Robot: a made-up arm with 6 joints.
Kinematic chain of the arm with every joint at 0, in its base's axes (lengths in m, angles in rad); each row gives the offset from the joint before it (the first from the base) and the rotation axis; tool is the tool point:
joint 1: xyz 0 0 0.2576 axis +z
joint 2: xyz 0 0 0 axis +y
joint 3: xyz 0 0 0.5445 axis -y
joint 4: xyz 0 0 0 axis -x
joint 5: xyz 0.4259 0 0 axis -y
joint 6: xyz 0 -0.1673 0 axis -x
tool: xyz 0 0 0
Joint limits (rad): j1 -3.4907..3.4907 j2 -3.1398..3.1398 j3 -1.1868..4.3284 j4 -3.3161..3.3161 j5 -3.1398..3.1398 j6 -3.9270..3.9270
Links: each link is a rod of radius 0.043 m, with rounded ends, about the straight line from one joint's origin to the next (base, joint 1, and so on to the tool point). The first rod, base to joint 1, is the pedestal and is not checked.
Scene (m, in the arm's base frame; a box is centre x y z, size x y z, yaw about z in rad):
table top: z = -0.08
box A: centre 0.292 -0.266 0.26 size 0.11 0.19 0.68 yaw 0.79
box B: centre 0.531 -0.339 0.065 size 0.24 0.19 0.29 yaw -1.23
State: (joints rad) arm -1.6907 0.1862 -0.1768 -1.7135 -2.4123 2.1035
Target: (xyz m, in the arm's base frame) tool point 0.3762 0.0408 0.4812
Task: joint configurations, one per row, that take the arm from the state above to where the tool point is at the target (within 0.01 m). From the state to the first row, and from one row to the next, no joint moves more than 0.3 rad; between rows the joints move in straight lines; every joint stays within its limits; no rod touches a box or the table.
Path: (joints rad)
1: -1.4336 0.0854 -0.0571 -1.8119 -2.4123 2.1035
2: -1.1765 -0.0153 0.0625 -1.9104 -2.4123 2.1035
3: -0.9195 -0.1161 0.1822 -2.0088 -2.4123 2.1035
4: -0.6666 -0.0455 -0.0100 -2.0778 -2.4123 2.1035
5: -0.4138 0.0250 -0.2023 -2.1468 -2.4123 2.1035
6: -0.1610 0.0955 -0.3945 -2.2159 -2.4123 2.1035

